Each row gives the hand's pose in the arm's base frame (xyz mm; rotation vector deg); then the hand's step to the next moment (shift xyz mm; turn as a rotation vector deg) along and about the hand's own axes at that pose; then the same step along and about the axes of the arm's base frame.
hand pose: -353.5 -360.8 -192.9 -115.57 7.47 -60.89
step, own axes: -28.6 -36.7 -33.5 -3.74 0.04 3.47
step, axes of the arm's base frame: -52.3 15.3 17.8 0.14 3.77 -3.44
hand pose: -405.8 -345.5 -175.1 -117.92 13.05 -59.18
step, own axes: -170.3 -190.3 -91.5 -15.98 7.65 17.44
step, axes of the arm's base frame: -212.8 153.5 69.0 3.88 12.68 -21.03
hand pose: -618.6 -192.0 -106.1 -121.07 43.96 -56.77
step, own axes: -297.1 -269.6 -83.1 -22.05 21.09 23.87
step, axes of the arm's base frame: -167.8 352.9 123.1 2.87 11.10 -37.00
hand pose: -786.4 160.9 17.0 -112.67 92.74 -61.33
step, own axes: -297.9 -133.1 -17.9 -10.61 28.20 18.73
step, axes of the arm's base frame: 60.2 321.0 10.8 -5.13 -0.74 -35.10
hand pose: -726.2 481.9 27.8 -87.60 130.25 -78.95
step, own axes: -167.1 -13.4 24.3 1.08 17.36 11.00
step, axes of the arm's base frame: 105.3 112.4 -70.5 -7.24 -6.00 -18.31
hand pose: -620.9 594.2 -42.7 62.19 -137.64 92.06
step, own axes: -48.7 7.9 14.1 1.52 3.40 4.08
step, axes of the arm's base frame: 36.6 15.2 -32.6 -1.78 -3.45 -3.93
